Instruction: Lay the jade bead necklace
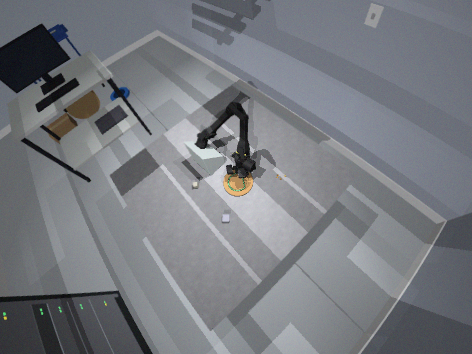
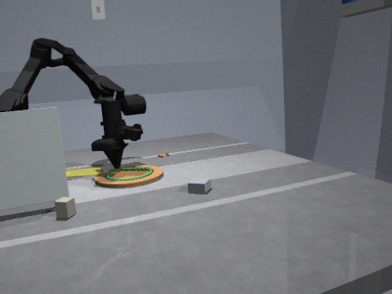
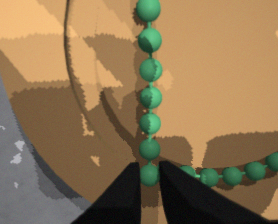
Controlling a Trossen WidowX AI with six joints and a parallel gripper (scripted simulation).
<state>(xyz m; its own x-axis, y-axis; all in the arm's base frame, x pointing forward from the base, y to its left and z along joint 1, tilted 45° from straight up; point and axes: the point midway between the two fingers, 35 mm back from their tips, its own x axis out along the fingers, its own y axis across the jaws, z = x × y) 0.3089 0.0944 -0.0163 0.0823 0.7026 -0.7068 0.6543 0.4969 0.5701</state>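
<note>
Now: the yellow sheet 10 cm to the left of my gripper tip, 9 cm behind it and 2 cm below it. Also, from my gripper tip: grey cube: 30 cm to the right, 12 cm ahead, 1 cm below; beige cube: 26 cm to the right, 20 cm behind.
</note>
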